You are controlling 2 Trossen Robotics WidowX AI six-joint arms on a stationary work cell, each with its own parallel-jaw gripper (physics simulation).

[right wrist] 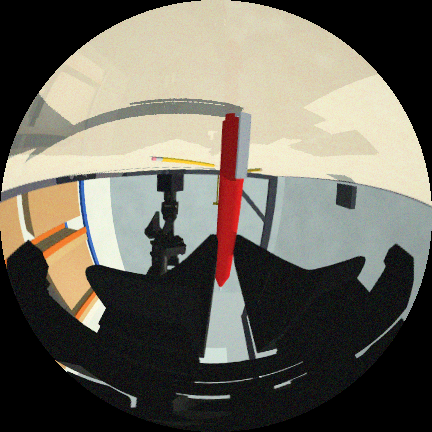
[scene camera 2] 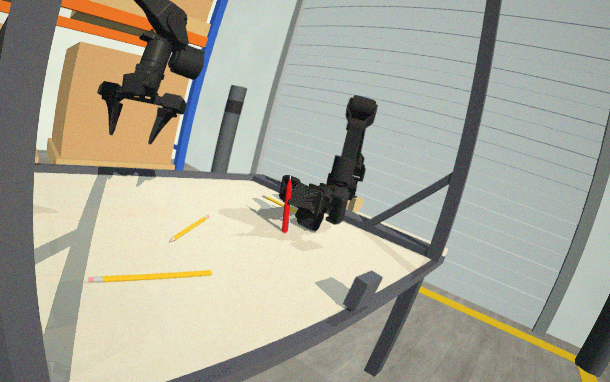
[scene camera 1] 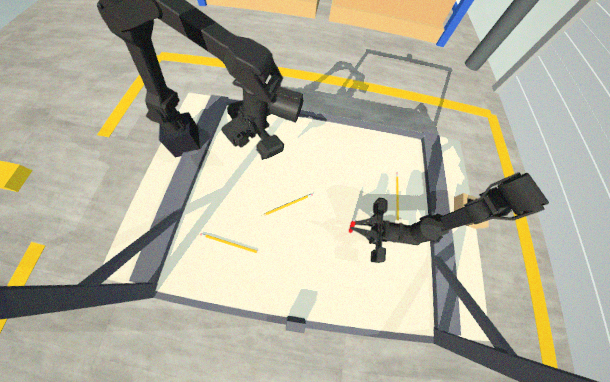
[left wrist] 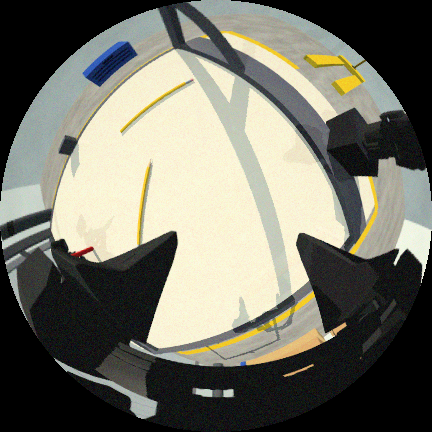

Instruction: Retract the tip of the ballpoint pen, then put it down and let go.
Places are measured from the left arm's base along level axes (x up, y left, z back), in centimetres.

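Pixels of known places: left gripper, between the fingertips: (right wrist: 162, 213) (scene camera 2: 129, 139) (scene camera 1: 254, 148) (left wrist: 240, 238); right gripper, between the fingertips: (right wrist: 224, 240) (scene camera 2: 286, 200) (scene camera 1: 350, 225) (left wrist: 75, 254); left arm's base, origin of its link: (scene camera 1: 174, 125) (left wrist: 368, 140).
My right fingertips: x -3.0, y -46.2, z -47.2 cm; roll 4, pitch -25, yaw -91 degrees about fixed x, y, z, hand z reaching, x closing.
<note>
For each thing: its middle in the pictures, then the offset to it from my right fingertips. Level surfaces: height alone.
- red pen, middle of its body: (right wrist: 227, 232) (scene camera 2: 287, 204) (left wrist: 77, 254) (scene camera 1: 352, 226) dy -0.4, dx -0.9, dz -0.7 cm
- tabletop, height of its surface: dx -7.6 cm
- dark block, middle of its body: (scene camera 2: 363, 290) (right wrist: 345, 195) (scene camera 1: 295, 324) (left wrist: 66, 144) dy -21.3, dx -4.5, dz +22.3 cm
The red pen (scene camera 1: 352, 226) (scene camera 2: 287, 207) (left wrist: 84, 251) (right wrist: 231, 200) stands nearly upright, its pointed end up and its grey clip end down. Its lower end is at or very near the tabletop (scene camera 1: 300, 260) (scene camera 2: 250, 310); contact is hard to tell. In the right wrist view no push button shows beyond the clip end. My right gripper (scene camera 1: 354, 227) (right wrist: 224, 240) is shut on the pen near its pointed end, with the fingers level. My left gripper (scene camera 2: 131, 138) (left wrist: 240, 238) is open and empty, high above the far left of the table in scene camera 2.
Yellow pencils lie on the table: one near the middle (scene camera 1: 288, 204) (scene camera 2: 189, 229), one at the left in scene camera 1 (scene camera 1: 231, 243) (scene camera 2: 150, 276), and one beside the right arm (scene camera 1: 397, 197) (scene camera 2: 272, 201). A dark block (scene camera 1: 296, 323) (scene camera 2: 364, 290) sits on the table's edge. Frame bars border the table.
</note>
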